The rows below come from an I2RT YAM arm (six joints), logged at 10 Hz.
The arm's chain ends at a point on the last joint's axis. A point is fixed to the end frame.
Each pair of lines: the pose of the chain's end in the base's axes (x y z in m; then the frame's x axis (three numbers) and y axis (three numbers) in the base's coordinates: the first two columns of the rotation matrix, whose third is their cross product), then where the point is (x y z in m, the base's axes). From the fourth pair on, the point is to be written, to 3 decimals.
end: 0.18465 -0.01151 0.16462 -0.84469 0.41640 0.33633 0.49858 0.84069 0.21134
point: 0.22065 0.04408 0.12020
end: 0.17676 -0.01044 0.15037 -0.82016 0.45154 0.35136 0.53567 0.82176 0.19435
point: 0.21394 0.04340 0.10478
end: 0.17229 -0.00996 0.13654 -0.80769 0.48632 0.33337 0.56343 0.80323 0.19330
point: 0.21217 0.04189 0.09092
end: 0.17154 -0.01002 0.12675 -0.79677 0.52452 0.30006 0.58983 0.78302 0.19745
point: 0.215 0.039 0.082
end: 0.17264 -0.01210 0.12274 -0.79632 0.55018 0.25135 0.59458 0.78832 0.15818
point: 0.217 0.034 0.075
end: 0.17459 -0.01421 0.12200 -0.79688 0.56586 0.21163 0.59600 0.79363 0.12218
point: 0.220 0.029 0.073
